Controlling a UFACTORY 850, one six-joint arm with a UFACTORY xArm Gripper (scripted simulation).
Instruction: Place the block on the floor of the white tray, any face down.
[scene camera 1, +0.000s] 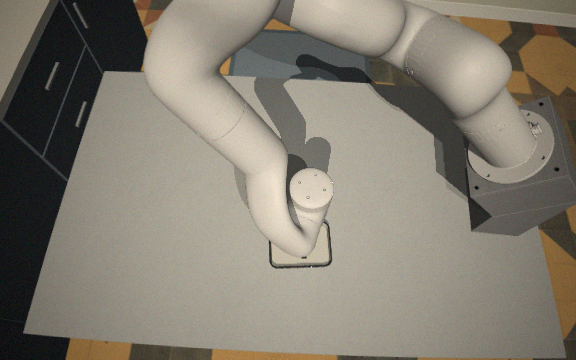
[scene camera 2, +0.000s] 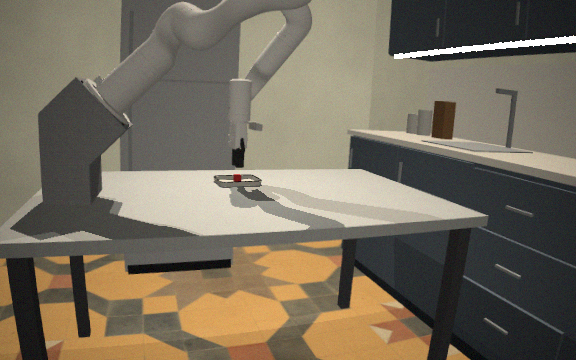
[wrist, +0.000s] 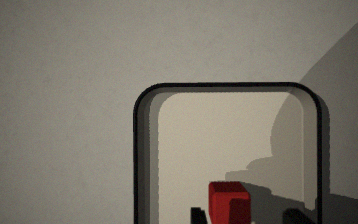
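Observation:
A white tray (scene camera 1: 321, 256) is visible, and the wrist view also shows the tray (wrist: 266, 135).

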